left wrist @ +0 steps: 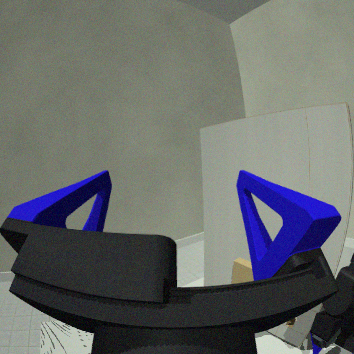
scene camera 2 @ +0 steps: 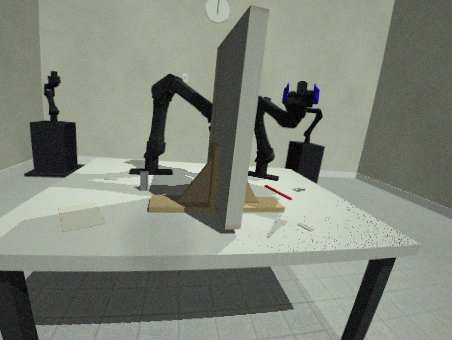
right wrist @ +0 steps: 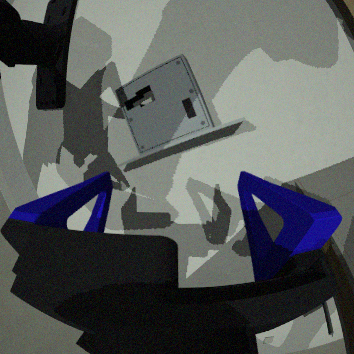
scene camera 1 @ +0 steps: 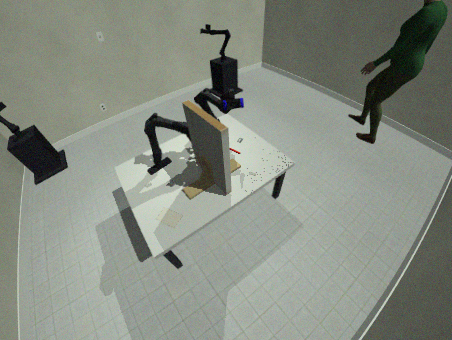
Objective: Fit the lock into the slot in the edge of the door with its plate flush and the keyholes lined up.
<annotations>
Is my left gripper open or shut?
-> Open.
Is my right gripper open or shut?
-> Open.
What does the lock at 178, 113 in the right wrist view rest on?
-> The table.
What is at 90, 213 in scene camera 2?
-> A paper sheet.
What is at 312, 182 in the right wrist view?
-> A grey door.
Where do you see a grey door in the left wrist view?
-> At 298, 148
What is my right gripper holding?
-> Nothing.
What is my left gripper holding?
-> Nothing.
</annotations>
